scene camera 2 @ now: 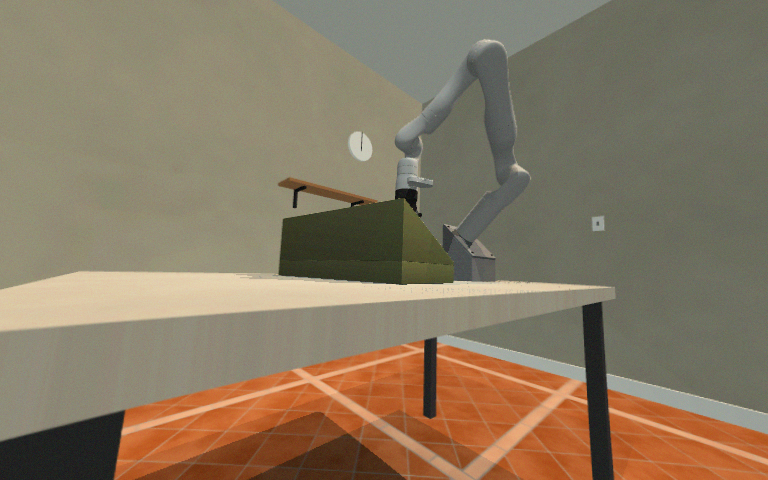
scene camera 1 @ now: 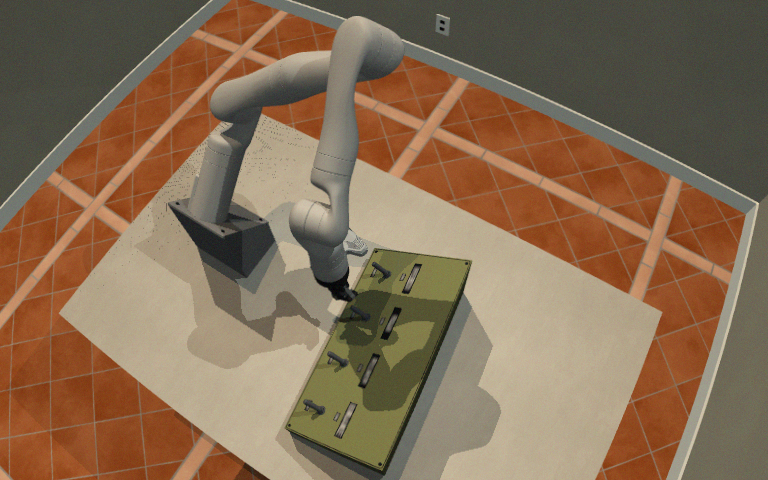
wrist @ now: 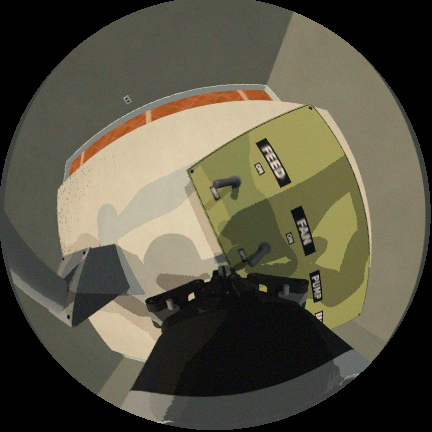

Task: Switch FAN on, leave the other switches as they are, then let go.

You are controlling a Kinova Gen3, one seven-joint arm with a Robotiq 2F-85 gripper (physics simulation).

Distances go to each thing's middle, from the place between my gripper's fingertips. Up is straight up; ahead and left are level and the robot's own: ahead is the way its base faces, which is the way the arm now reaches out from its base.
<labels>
I see my gripper 14 cm short of the sloped switch panel [scene camera 1: 366, 402], 7 cm to the left of it and 5 cm above it.
</labels>
